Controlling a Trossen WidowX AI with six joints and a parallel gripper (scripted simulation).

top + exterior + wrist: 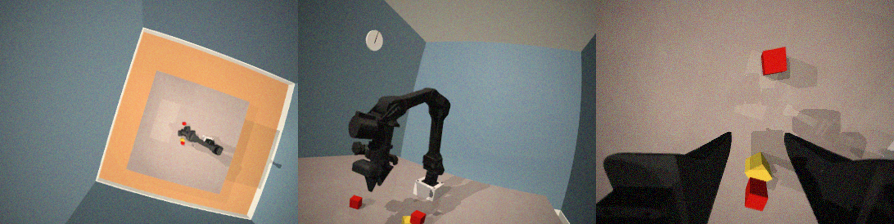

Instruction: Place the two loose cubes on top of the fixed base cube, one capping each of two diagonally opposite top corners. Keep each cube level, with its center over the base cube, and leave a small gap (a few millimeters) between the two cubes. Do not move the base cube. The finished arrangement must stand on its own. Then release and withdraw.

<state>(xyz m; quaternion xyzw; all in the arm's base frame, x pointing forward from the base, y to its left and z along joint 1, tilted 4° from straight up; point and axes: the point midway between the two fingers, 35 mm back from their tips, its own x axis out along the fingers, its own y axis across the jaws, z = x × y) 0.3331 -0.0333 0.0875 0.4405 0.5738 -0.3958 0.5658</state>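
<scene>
My gripper tip is now 50 mm past the yellow base cube, 120 mm to the right of it and 90 mm above it.
</scene>
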